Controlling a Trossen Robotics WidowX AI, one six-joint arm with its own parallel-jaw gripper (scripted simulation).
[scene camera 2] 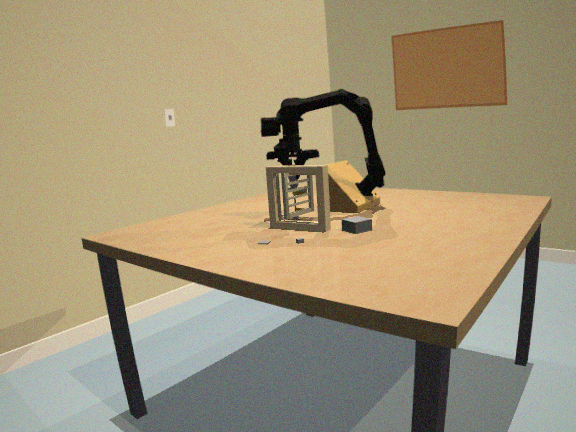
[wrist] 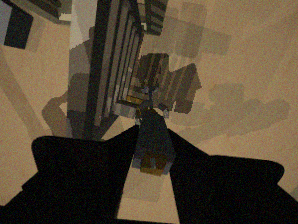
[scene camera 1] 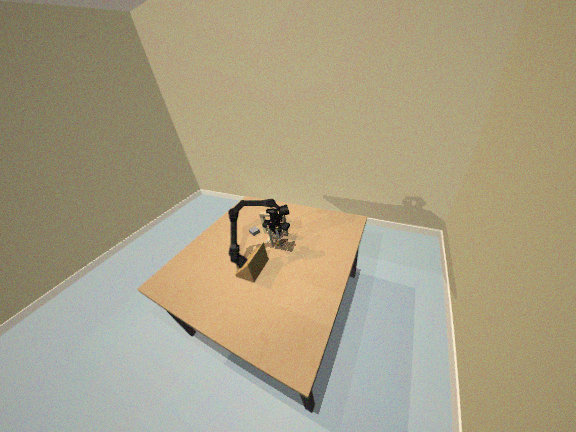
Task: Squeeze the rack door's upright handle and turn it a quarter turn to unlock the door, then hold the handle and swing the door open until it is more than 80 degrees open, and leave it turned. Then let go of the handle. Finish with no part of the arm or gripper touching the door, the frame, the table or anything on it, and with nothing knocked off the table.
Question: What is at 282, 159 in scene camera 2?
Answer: The gripper.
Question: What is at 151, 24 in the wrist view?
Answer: A rack.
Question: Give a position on a rack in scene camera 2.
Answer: At 321, 171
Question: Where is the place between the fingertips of the gripper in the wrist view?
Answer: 151, 130
